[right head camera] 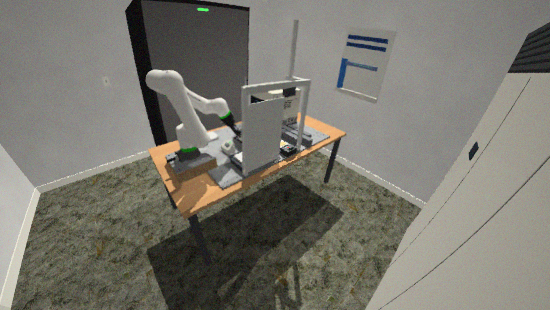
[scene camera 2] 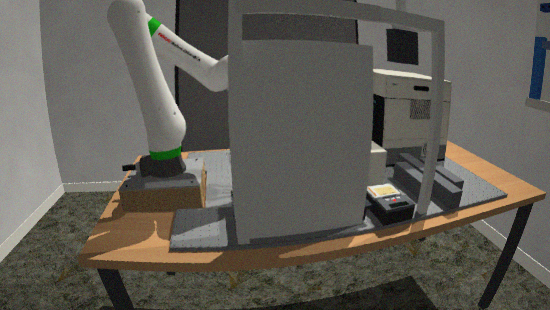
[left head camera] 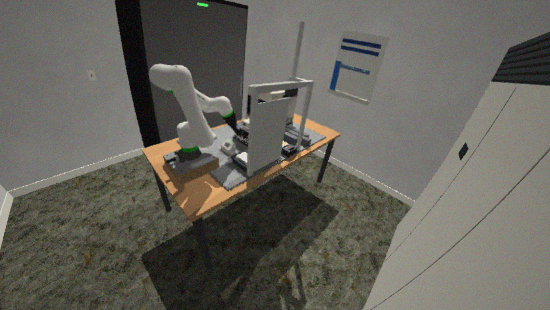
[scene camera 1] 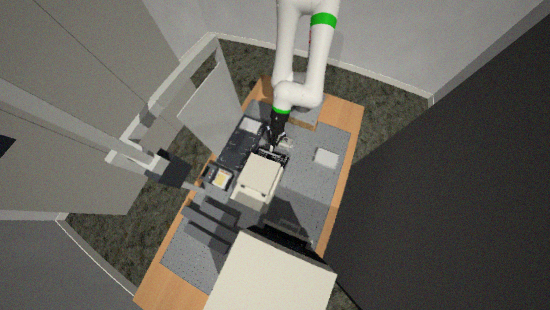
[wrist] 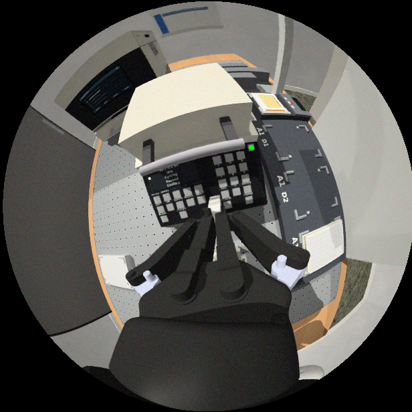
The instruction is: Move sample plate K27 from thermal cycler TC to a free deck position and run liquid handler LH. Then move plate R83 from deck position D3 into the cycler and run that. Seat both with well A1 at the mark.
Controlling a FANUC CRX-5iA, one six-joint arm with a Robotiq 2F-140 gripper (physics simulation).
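Places are measured from the arm's base along level axes (x back, y left, z down), in metres.
Where they show: gripper, fingertip midpoint: (right head camera: 241, 139) (left head camera: 241, 139); arm's base, origin of the base link: (right head camera: 190, 154) (scene camera 2: 167, 170) (left head camera: 191, 154).
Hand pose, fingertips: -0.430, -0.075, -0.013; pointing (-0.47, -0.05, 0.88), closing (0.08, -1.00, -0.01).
Note:
Things, the pixels of their top centre, and the offset from my fingertips, as dx, dy, dz. "spot": a spot on its surface instead. Level surfaces: height alone.
- cream thermal cycler, surface spot: (scene camera 1: 260, 171) spot: -0.160, +0.012, -0.120
- white plate, middle of its top: (scene camera 1: 250, 124) (left head camera: 246, 157) +0.143, -0.208, +0.010
- dark deck, its level: dz +0.026
- large cream instrument, surface spot: (scene camera 1: 272, 275) spot: -0.511, +0.222, -0.320
- black device, middle of its top: (scene camera 2: 388, 194) (scene camera 1: 215, 176) (right head camera: 284, 145) (left head camera: 285, 145) -0.256, -0.269, +0.025
- yellow-topped plate, middle of its top: (scene camera 2: 383, 190) (scene camera 1: 221, 179) -0.259, -0.227, +0.029
- white block, middle of its top: (scene camera 1: 326, 157) +0.109, +0.342, +0.056
- upright grey panel, surface spot: (scene camera 2: 305, 135) spot: +0.042, -0.310, -0.192
My gripper (scene camera 1: 271, 147) (wrist: 216, 203) is shut and empty. Its fingertips are at the lower edge of the cycler's black keypad (wrist: 200, 185); contact cannot be told. The cream thermal cycler (scene camera 1: 260, 171) (wrist: 187, 100) has its lid down, with a lit green square (wrist: 251, 147) at the panel's upper right in the wrist view. Plate K27 does not show. A white plate (scene camera 1: 250, 124) (wrist: 325, 246) sits at the deck position beyond D2, its label partly hidden. The dark deck (scene camera 1: 239, 148) (wrist: 300, 155) has bare positions D1 and D2 with A1 marks. A large cream instrument (scene camera 1: 272, 275) (wrist: 112, 82) has a dark screen.
A black device (scene camera 2: 392, 207) (wrist: 295, 107) bears a yellow-topped plate (scene camera 1: 221, 178) (scene camera 2: 384, 190). A white block (scene camera 1: 326, 158) (wrist: 115, 270) lies on the pegboard. An upright grey panel (left head camera: 272, 130) (scene camera 2: 305, 135) stands along the deck side. Dark rails (scene camera 1: 210, 220) (scene camera 2: 430, 185) lie beyond the cycler.

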